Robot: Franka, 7 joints.
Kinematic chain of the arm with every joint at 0, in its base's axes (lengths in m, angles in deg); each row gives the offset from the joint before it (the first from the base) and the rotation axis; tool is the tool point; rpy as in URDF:
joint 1: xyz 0 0 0.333 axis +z
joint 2: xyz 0 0 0 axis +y
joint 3: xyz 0 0 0.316 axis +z
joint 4: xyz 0.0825 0 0 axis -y
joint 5: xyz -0.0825 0 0.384 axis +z
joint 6: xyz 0 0 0 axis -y
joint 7: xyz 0.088 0 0 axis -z
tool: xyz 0 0 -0.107 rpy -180 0 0
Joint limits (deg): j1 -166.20..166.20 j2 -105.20..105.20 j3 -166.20..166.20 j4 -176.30..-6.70 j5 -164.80..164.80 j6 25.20..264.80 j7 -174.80..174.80
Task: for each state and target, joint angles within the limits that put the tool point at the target. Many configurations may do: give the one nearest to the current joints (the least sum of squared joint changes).
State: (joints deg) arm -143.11 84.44 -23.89 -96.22 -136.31 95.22 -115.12
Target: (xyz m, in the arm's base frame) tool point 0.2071 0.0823 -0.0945
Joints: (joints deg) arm -110.05 105.20 23.85 -144.00 -139.18 120.93 -115.12
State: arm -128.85 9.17 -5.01 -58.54 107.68 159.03 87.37
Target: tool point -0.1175 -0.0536 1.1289
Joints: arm -129.55 -27.05 0.21 -55.37 109.11 166.97 87.37
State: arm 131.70 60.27 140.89 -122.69 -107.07 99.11 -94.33
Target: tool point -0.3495 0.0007 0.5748
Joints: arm 89.05 89.79 141.57 -146.63 -95.59 77.01 -94.33
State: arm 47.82 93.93 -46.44 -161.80 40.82 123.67 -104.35
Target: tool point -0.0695 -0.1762 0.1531
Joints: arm 43.36 85.69 -38.26 -173.11 41.49 114.72 -104.35
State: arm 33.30 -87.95 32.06 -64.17 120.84 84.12 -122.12
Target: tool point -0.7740 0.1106 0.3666
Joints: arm 20.16 -105.20 45.94 -61.62 119.22 80.62 -122.12
